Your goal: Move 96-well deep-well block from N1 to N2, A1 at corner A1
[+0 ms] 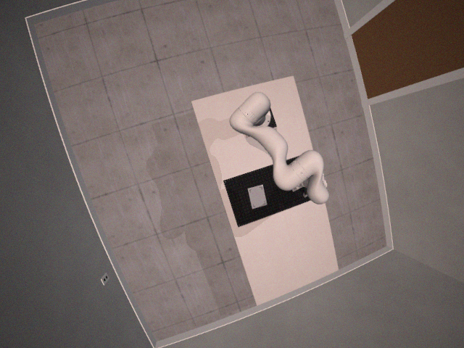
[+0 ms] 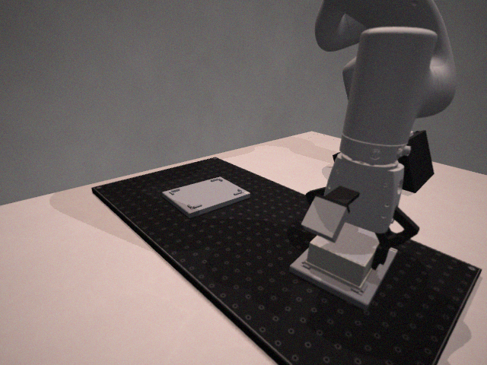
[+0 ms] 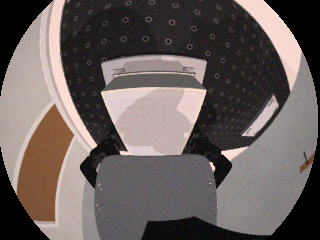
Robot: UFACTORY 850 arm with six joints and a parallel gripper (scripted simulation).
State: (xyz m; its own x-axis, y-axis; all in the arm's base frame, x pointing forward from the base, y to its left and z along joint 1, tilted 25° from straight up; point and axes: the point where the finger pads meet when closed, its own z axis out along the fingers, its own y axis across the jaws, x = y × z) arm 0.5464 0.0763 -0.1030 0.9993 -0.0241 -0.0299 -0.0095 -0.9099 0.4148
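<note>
The deep-well block is right at my hand. Round my hand: nest N2: 330 mm to the right, 20 mm below, 20 mm behind; then nest N1: 20 mm below.
</note>
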